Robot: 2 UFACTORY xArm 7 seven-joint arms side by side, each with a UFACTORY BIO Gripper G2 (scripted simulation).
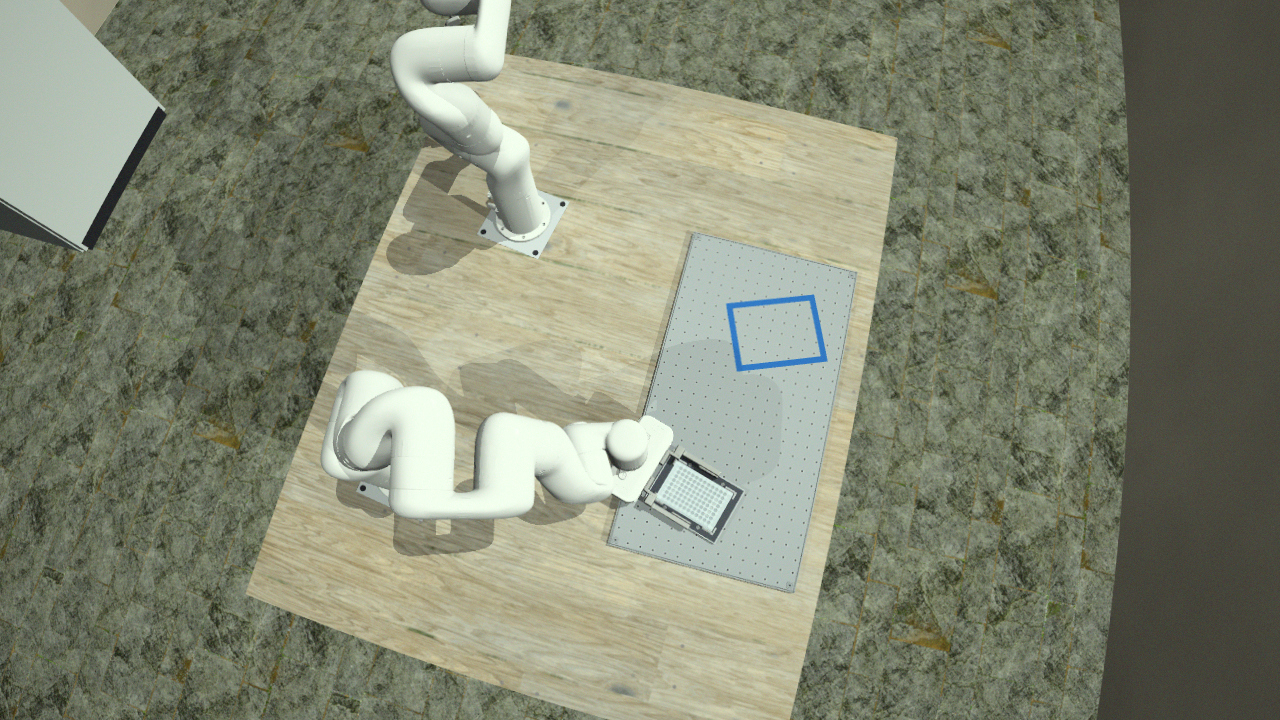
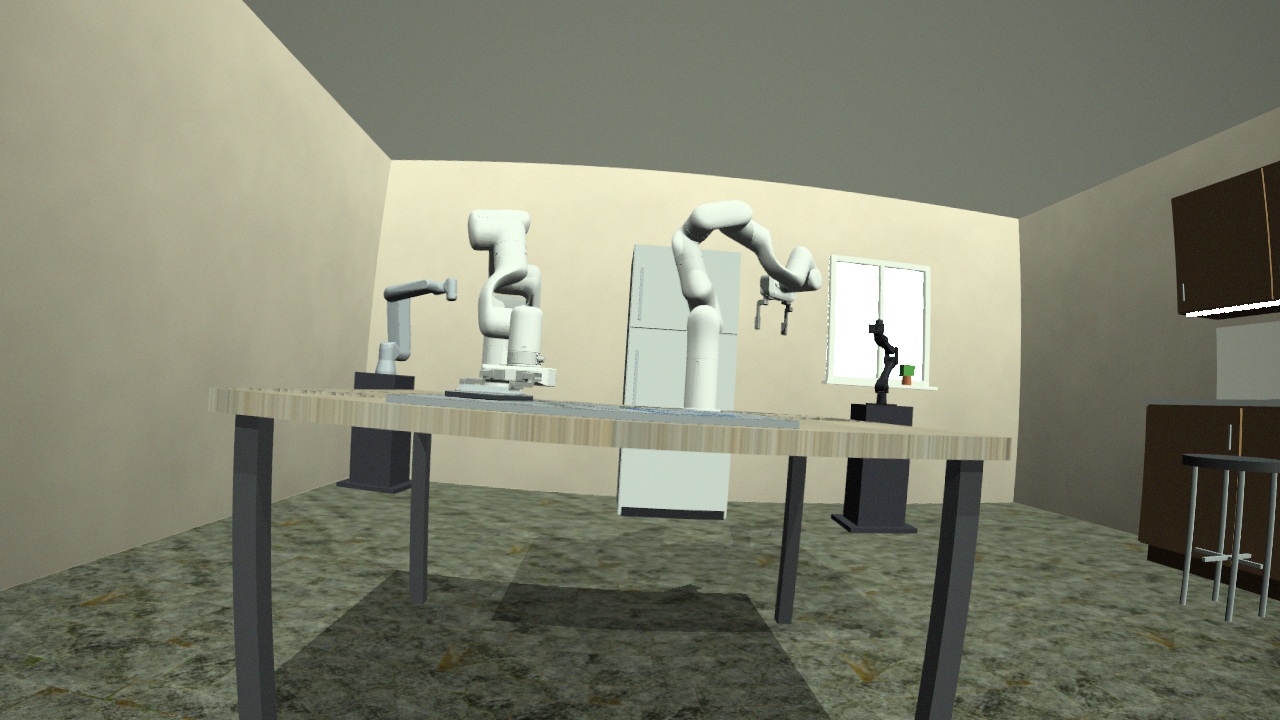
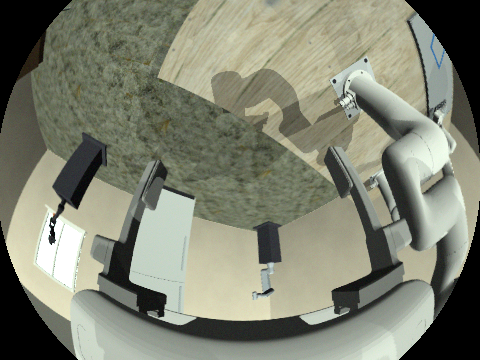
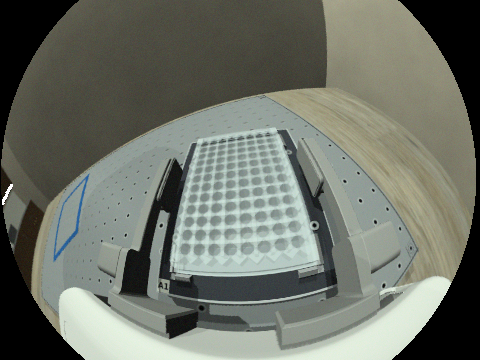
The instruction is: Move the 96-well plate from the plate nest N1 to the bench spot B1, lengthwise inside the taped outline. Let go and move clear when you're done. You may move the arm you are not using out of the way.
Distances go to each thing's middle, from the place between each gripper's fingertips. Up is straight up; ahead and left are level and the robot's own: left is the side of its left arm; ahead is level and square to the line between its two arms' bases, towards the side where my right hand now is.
Right now the clear 96-well plate (image 1: 671, 493) is 10 mm below my right hand. From my right hand the other things lie so: dark plate nest (image 1: 725, 515) 20 mm below.
Right now the clear 96-well plate is 82 cm ahead of my left hand, 70 cm to the right of it and 27 cm below it. The rest, counted from my left hand: dark plate nest: 82 cm ahead, 70 cm to the right, 28 cm below.
